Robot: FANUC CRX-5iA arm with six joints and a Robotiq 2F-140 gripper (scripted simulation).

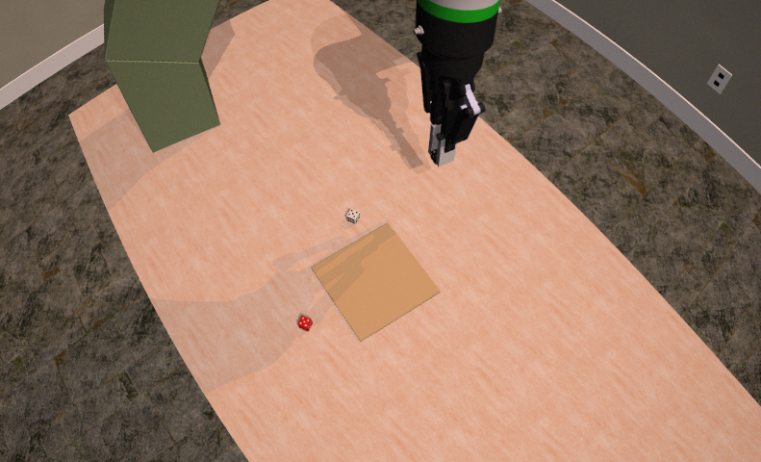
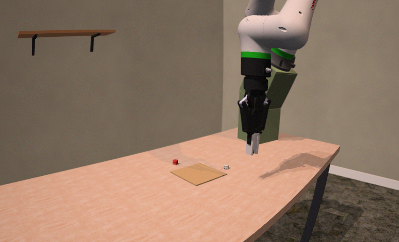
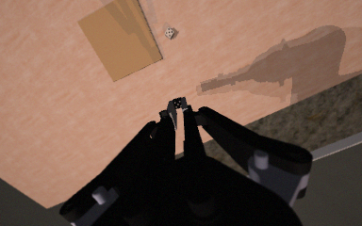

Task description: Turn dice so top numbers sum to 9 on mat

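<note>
Now: the white die 14 cm to the right of my hand, 13 cm below it and 4 cm behind it. Round my hand: tan square mat (17 cm to the right, 13 cm below, 7 cm ahead); black die (3 cm below, 1 cm to the right); red die (29 cm to the right, 13 cm below, 7 cm ahead).
</note>
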